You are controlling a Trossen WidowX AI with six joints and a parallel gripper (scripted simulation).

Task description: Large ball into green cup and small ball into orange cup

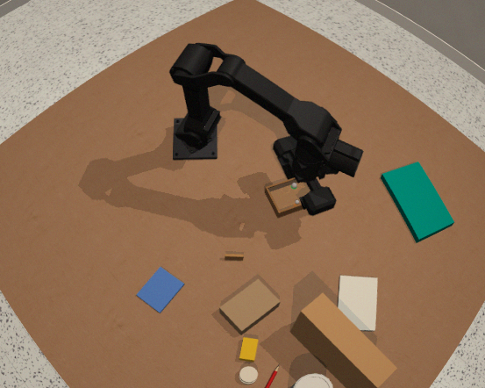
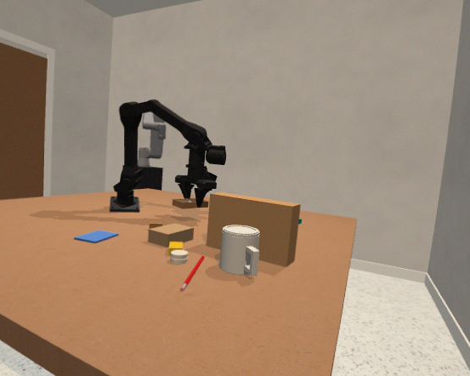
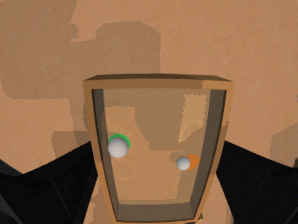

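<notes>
My gripper is now 3 cm above the wooden puzzle and 1 cm to the left of it. Round my hand: green slab 28 cm to the left, 19 cm ahead, 8 cm below; then white slab 28 cm ahead, 9 cm below, 5 cm to the right; then tan box 24 cm to the right, 13 cm ahead, 7 cm below.
</notes>
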